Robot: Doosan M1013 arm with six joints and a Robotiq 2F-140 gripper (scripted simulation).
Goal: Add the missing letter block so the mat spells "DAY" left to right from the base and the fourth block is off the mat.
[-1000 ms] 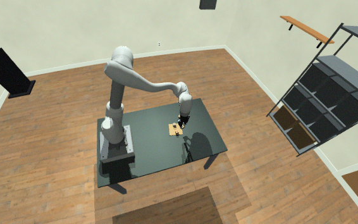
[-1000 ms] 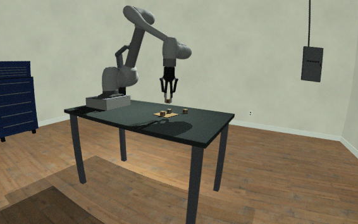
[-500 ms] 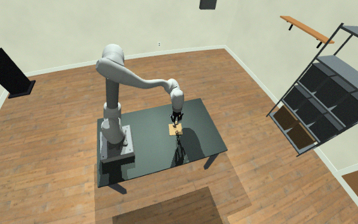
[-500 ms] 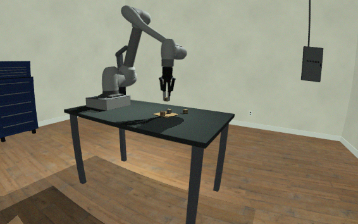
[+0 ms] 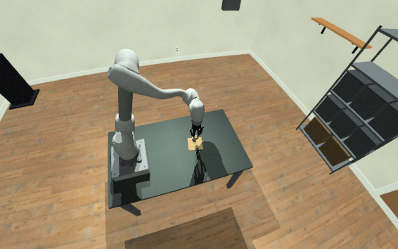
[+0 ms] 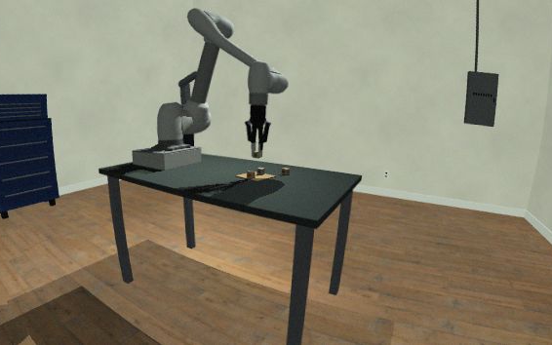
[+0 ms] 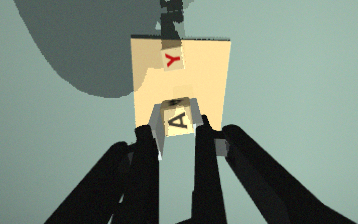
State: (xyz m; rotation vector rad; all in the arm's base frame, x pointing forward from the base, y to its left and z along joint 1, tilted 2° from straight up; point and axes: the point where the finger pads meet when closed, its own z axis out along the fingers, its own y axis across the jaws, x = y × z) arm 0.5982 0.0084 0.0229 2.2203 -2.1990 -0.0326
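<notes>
The tan mat is 13 cm below my hand. From my hand the other things lie so: blue D block 11 cm below, 5 cm to the left; red Y block 11 cm below, 5 cm to the right.
</notes>
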